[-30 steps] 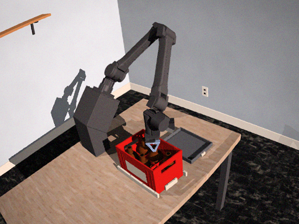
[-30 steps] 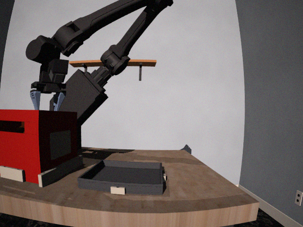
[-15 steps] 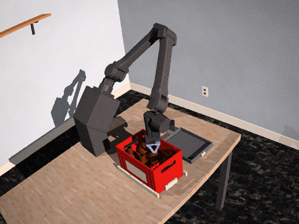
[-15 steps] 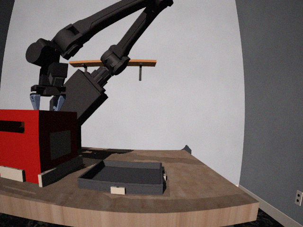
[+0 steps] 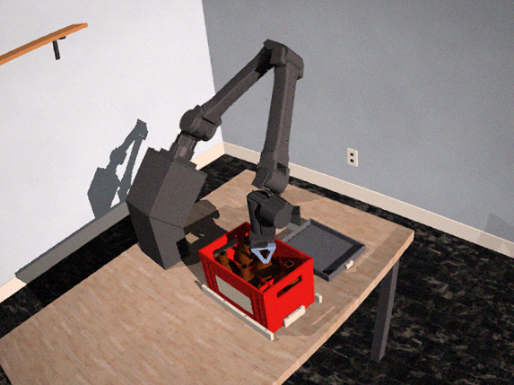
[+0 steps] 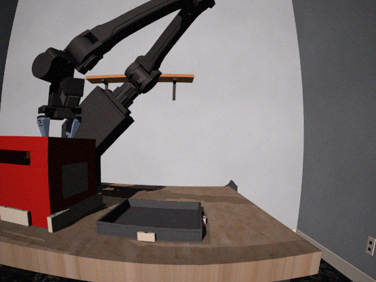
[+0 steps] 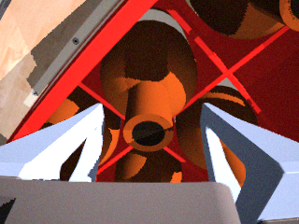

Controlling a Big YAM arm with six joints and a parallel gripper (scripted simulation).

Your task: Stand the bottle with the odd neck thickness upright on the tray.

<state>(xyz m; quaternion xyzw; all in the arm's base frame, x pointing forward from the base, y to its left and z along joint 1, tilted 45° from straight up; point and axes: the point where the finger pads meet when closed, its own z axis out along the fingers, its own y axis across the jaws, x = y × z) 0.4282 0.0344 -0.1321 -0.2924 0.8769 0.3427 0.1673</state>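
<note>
Right now the red crate is 1 cm behind my hand, 4 cm to the right of it and 7 cm below it. Also, from my hand: dark grey tray 1 cm ahead, 23 cm to the left, 14 cm below.
</note>
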